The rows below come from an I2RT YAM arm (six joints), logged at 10 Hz.
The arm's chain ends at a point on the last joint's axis. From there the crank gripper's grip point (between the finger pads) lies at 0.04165 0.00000 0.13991 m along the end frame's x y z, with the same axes.
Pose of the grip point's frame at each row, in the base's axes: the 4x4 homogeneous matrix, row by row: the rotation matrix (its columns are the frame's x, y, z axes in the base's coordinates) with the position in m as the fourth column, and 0 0 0 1 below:
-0.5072 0.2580 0.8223 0.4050; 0.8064 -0.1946 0.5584 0.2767; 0.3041 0.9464 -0.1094 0.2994; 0 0 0 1
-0.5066 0.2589 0.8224 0.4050; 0.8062 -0.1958 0.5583 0.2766; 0.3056 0.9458 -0.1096 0.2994; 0 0 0 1
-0.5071 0.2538 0.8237 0.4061; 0.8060 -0.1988 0.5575 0.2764; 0.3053 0.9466 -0.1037 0.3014; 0 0 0 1
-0.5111 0.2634 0.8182 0.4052; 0.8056 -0.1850 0.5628 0.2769; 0.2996 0.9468 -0.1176 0.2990; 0 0 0 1
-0.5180 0.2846 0.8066 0.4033; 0.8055 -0.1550 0.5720 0.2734; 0.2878 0.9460 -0.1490 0.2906; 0 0 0 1
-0.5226 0.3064 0.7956 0.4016; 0.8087 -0.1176 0.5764 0.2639; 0.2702 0.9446 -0.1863 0.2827; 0 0 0 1
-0.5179 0.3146 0.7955 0.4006; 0.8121 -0.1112 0.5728 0.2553; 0.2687 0.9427 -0.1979 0.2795; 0 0 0 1
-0.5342 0.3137 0.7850 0.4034; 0.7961 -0.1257 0.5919 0.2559; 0.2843 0.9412 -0.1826 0.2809; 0 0 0 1
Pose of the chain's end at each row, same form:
-0.5072 0.2580 0.8223 0.3111; 0.8064 -0.1946 0.5584 0.1650; 0.3041 0.9464 -0.1094 0.3020; 0 0 0 1
-0.5066 0.2589 0.8224 0.3110; 0.8062 -0.1958 0.5583 0.1649; 0.3056 0.9458 -0.1096 0.3020; 0 0 0 1
-0.5071 0.2538 0.8237 0.3120; 0.8060 -0.1988 0.5575 0.1648; 0.3053 0.9466 -0.1037 0.3032; 0 0 0 1
-0.5111 0.2634 0.8182 0.3120; 0.8056 -0.1850 0.5628 0.1646; 0.2996 0.9468 -0.1176 0.3030; 0 0 0 1
-0.5180 0.2846 0.8066 0.3120; 0.8055 -0.1550 0.5720 0.1598; 0.2878 0.9460 -0.1490 0.2995; 0 0 0 1
-0.5226 0.3064 0.7956 0.3121; 0.8087 -0.1176 0.5764 0.1496; 0.2702 0.9446 -0.1863 0.2975; 0 0 0 1
-0.5179 0.3146 0.7955 0.3109; 0.8121 -0.1112 0.5728 0.1413; 0.2687 0.9427 -0.1979 0.2960; 0 0 0 1
-0.5342 0.3137 0.7850 0.3158; 0.7961 -0.1257 0.5919 0.1399; 0.2843 0.9412 -0.1826 0.2946; 0 0 0 1

